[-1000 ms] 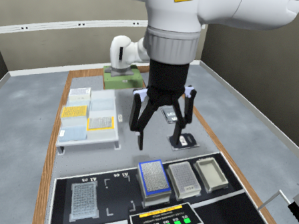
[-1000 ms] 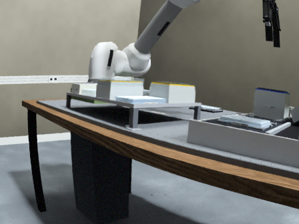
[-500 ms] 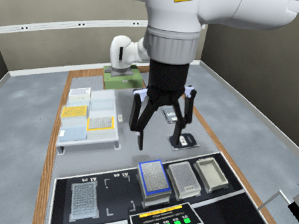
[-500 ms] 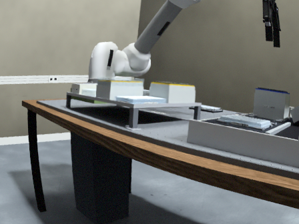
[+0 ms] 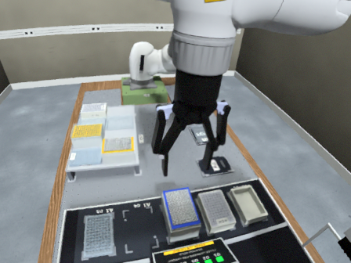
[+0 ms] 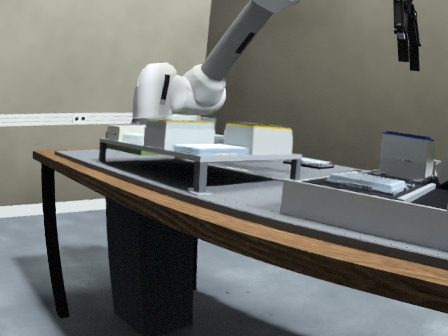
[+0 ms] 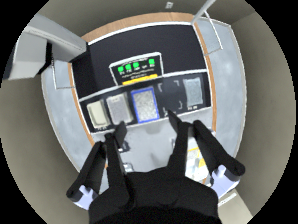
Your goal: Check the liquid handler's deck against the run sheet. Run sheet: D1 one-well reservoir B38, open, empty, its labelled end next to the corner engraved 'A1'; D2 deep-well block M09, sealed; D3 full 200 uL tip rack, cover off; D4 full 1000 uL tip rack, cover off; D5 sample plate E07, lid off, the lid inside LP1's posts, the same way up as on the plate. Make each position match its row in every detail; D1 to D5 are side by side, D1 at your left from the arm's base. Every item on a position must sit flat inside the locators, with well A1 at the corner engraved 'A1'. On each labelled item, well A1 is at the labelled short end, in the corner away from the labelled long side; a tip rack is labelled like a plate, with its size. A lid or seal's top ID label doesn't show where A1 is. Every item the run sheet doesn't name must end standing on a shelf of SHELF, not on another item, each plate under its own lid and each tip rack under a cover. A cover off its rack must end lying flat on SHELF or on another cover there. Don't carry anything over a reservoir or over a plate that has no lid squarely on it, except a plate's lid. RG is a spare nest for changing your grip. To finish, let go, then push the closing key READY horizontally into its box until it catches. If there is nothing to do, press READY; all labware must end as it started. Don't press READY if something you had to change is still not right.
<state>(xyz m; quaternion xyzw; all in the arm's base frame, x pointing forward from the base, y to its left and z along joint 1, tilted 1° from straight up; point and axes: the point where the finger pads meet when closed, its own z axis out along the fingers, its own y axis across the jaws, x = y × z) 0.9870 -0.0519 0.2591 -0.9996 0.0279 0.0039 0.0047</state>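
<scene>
The blue-rimmed tip rack is 22 cm below my hand and 1 cm behind it. Round my hand: cream reservoir 27 cm below, 25 cm to the left, 1 cm ahead; then deep-well block 26 cm below, 13 cm to the left, 1 cm ahead; then clear sample plate 28 cm below, 25 cm to the right, 1 cm behind.
</scene>
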